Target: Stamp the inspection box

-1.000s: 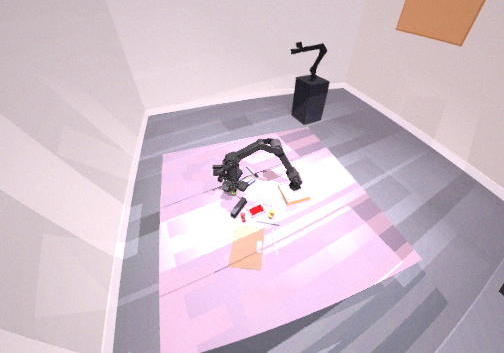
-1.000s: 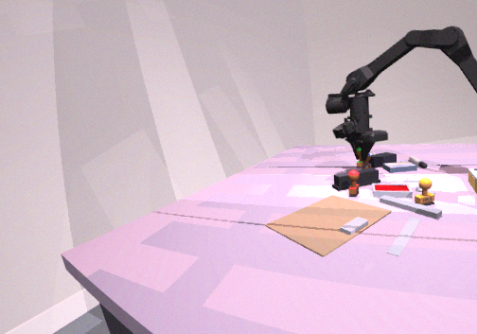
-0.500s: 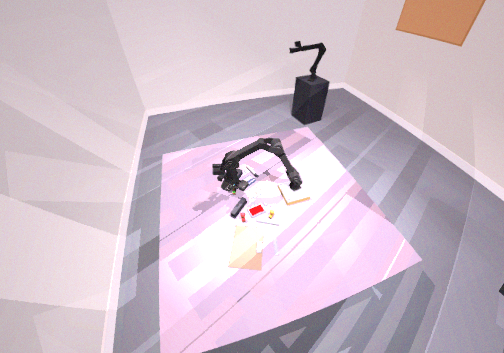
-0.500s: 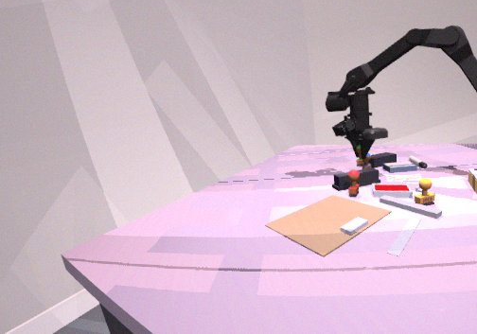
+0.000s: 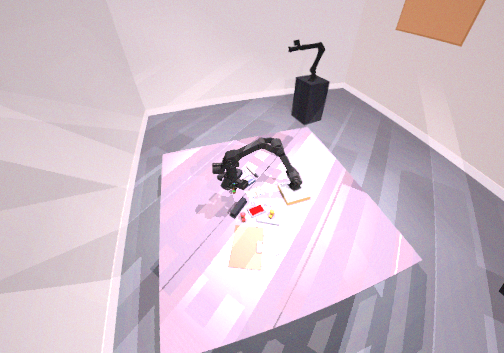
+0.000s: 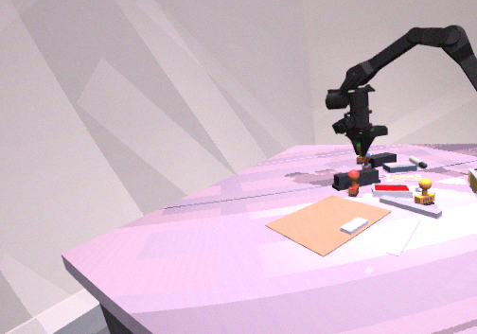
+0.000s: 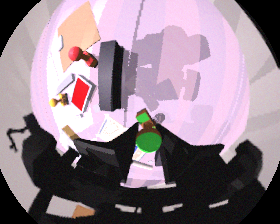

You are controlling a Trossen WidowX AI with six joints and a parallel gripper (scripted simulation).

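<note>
Right now my gripper tip is 70 mm past the red ink pad, 170 mm to the right of it and 60 mm above it. The rest, counted from my gripper tip: green-knobbed stamp (right at my gripper tip); blue-knobbed stamp (20 mm behind, 50 mm to the right, 50 mm below); red-knobbed stamp (20 mm ahead, 180 mm to the left, 50 mm below).
</note>
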